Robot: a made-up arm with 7 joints.
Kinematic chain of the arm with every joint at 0, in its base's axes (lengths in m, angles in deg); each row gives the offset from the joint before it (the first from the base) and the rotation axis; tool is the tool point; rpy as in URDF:
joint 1: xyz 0 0 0.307 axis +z
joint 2: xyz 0 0 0 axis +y
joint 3: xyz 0 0 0.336 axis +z
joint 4: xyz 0.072 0 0 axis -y
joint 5: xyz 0.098 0 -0.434 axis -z
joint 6: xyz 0 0 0 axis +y
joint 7: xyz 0.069 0 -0.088 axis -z
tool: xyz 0 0 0 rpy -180 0 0
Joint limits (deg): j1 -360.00..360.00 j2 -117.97..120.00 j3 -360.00..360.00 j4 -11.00..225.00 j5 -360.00..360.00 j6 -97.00..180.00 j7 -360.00..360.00
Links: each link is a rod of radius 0.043 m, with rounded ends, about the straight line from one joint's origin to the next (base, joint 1, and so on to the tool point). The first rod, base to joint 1, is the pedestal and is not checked.
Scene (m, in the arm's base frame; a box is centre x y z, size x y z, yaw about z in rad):
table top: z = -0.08
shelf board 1: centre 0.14 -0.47 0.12 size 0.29 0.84 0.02 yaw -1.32
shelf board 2: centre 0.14 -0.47 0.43 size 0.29 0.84 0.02 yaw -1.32
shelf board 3: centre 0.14 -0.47 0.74 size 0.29 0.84 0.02 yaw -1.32
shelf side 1: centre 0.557 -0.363 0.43 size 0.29 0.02 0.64 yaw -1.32
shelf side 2: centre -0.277 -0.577 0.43 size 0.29 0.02 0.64 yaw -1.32
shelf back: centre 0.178 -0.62 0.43 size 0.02 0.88 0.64 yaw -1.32
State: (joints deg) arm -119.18 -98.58 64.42 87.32 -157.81 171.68 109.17
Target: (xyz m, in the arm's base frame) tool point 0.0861 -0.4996 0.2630
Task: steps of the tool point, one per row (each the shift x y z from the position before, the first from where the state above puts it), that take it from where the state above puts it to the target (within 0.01 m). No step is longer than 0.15 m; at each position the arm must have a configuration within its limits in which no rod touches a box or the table.
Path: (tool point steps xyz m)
1: -0.0187 -0.1223 0.0189
2: -0.0540 -0.1039 0.0165
3: -0.0809 -0.0765 0.0107
4: -0.0968 -0.0437 0.0016
5: -0.1008 -0.0100 -0.0104
6: -0.0934 0.0202 -0.0245
7: -0.0084 -0.0697 -0.0266
8: -0.0279 -0.0588 -0.0446
9: -0.0409 -0.0364 -0.0591
10: -0.0436 -0.0075 -0.0668
11: 0.0190 -0.0914 -0.0054
12: 0.0220 -0.0869 0.0015
13: 0.0252 -0.0802 0.0039

